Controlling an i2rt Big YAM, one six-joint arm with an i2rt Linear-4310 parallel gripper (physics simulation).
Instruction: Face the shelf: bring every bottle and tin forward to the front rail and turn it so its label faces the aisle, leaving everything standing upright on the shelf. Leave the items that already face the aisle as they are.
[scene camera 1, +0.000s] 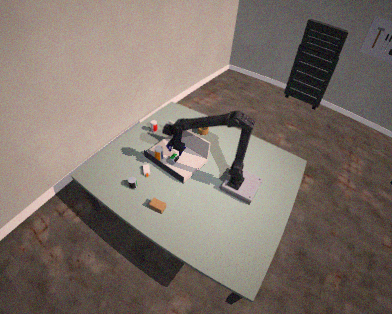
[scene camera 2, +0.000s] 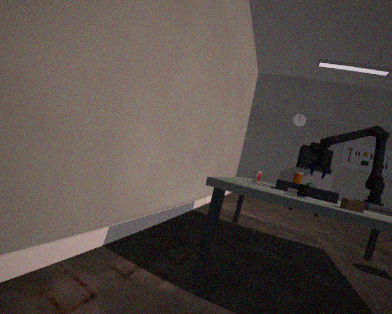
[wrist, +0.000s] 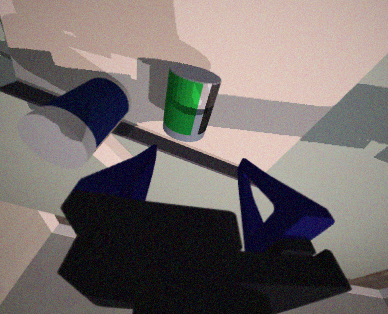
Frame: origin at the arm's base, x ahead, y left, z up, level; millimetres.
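Where they show: gripper, fingertip midpoint: (scene camera 1: 175, 153) (scene camera 2: 316, 177) (wrist: 199, 157); arm's base at its link origin: (scene camera 1: 235, 182) (scene camera 2: 373, 203).
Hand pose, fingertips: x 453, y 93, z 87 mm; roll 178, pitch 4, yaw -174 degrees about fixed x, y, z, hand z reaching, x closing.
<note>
Each offset is from my fingertips to the top centre of the thing. "spot": to the spot under its first point. Level surfaces: height alone.
The pale shelf @(spot: dx -137, dy -67, dz -102 mm) (scene camera 1: 195, 166) (wrist: 280, 50) has a dark front rail @(dx +61, dy +68, dz -73 mm) (scene camera 1: 167, 167) (scene camera 2: 322, 194) (wrist: 215, 163). A bottle with a white top, orange on its aisle side and blue on its other side @(spot: dx +111, dy +52, dz -29 mm) (scene camera 1: 158, 154) (scene camera 2: 298, 178) (wrist: 102, 107), stands upright at the rail. A green tin with grey ends @(dx +21, dy -11, dz -47 mm) (scene camera 1: 174, 157) (wrist: 187, 105) appears to lie on its side just behind the rail; the rail hides it in scene camera 2. My gripper (scene camera 1: 175, 149) (scene camera 2: 318, 174) (wrist: 199, 157) is open and empty, above the shelf, with the tin beyond the fingertips in the wrist view.
On the table @(dz -140 mm) (scene camera 1: 215, 225) are a red and white bottle @(dx +409, dy -247, dz -44 mm) (scene camera 1: 154, 126) (scene camera 2: 258, 176), a small white and orange item @(dx +138, dy +163, dz -112 mm) (scene camera 1: 146, 170), a grey and black tin @(dx +130, dy +321, dz -70 mm) (scene camera 1: 132, 183) (scene camera 2: 303, 190) and a brown block @(dx -118, dy +355, dz -90 mm) (scene camera 1: 158, 205) (scene camera 2: 353, 205). An orange-brown object @(dx +50, dy -495, dz -90 mm) (scene camera 1: 203, 131) is behind the shelf.
</note>
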